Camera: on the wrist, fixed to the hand. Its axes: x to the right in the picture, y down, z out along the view.
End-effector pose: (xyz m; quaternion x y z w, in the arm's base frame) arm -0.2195 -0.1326 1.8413 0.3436 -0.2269 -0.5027 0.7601
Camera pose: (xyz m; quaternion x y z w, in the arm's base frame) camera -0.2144 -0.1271 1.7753 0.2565 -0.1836 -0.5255 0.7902
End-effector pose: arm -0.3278 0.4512 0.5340 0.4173 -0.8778 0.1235 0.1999
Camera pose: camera -0.2788 0.4440 0.5783 0.3935 -0.8894 0.0276 0.2312
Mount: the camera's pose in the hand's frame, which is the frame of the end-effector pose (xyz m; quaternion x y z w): -0.0030 -0.0450 -0.0488 -0.1035 -0.0119 0.0027 0.9946
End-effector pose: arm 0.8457 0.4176 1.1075 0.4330 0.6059 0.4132 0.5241
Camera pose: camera 0.7934 0.3997 1.0707 0.3829 0.5524 0.4699 0.5721
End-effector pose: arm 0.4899 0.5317 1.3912 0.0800 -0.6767 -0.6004 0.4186
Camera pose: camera 0.5064 0.4852 1.3467 0.0273 -0.6161 -0.6670 0.4182
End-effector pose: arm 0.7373 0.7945 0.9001 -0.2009 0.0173 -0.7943 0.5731
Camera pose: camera 0.6809 0.8028 0.8660 -0.2685 0.0931 -0.7842 0.5515
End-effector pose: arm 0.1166 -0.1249 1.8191 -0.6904 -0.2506 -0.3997 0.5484
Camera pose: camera 0.0661 -0.1591 1.8455 -0.7488 -0.2125 -0.4138 0.4721
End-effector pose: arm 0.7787 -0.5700 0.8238 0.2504 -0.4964 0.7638 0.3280
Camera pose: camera 0.8116 -0.5126 0.8298 0.2228 -0.5773 0.7061 0.3441
